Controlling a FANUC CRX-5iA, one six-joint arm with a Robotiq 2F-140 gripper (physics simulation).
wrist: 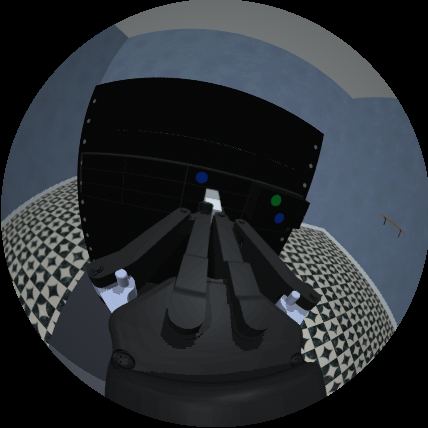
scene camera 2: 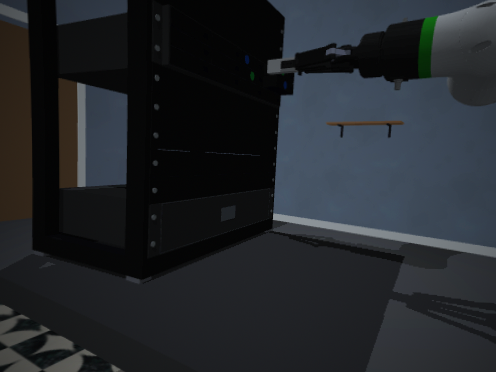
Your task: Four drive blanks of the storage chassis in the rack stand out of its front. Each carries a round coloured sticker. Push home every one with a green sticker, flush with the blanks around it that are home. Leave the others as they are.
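The black storage chassis (scene camera 2: pixel 210 62) (wrist: pixel 150 172) spans the rack. A blue sticker (scene camera 2: pixel 247 59) (wrist: pixel 201 177) shows near its middle. Close by, a green sticker (scene camera 2: pixel 252 76) is clear in the scene view; in the wrist view a sliver of green shows beside the fingertips, which hide the rest. At the right end, a green sticker (wrist: pixel 276 200) sits above a blue sticker (scene camera 2: pixel 285 85) (wrist: pixel 279 218); the blanks there plainly stand out. How far the middle blanks stand out is too dark to tell. My gripper (scene camera 2: pixel 275 66) (wrist: pixel 209 198) is shut and empty, its pale tips in front of the chassis face.
The black rack (scene camera 2: pixel 139 150) has a lower unit with a grey label (scene camera 2: pixel 228 213). The protruding right-end blanks (wrist: pixel 302 212) are beside the gripper's side of the chassis. A wooden wall shelf (scene camera 2: pixel 365 123) (wrist: pixel 392 223) hangs to the right, away from the rack.
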